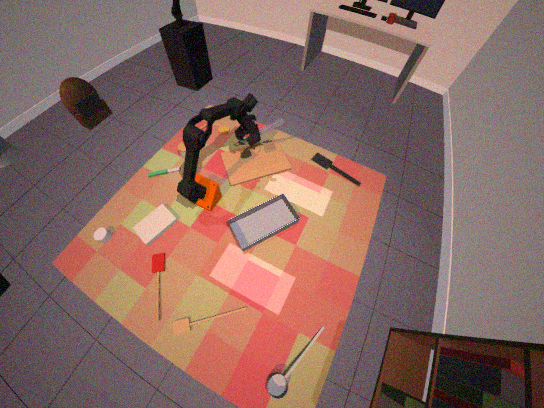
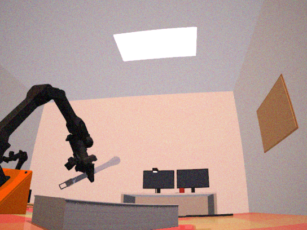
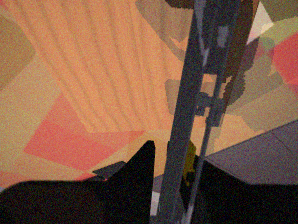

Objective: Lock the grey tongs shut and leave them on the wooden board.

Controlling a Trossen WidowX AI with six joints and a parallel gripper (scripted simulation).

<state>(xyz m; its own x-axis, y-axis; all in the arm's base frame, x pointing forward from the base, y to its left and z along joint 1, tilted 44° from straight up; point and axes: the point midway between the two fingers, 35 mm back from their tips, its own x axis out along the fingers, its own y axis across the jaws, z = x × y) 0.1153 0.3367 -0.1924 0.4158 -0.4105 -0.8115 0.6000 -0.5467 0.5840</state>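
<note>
Right now my gripper tip is 10 mm past the wooden board, 40 mm to the left of it and 130 mm above it. Round my gripper tip: white slab: 250 mm behind, 620 mm to the right, 130 mm below; then black spatula: 420 mm ahead, 140 mm to the left, 140 mm below; then grey roasting tin: 210 mm ahead, 360 mm to the right, 110 mm below.
</note>
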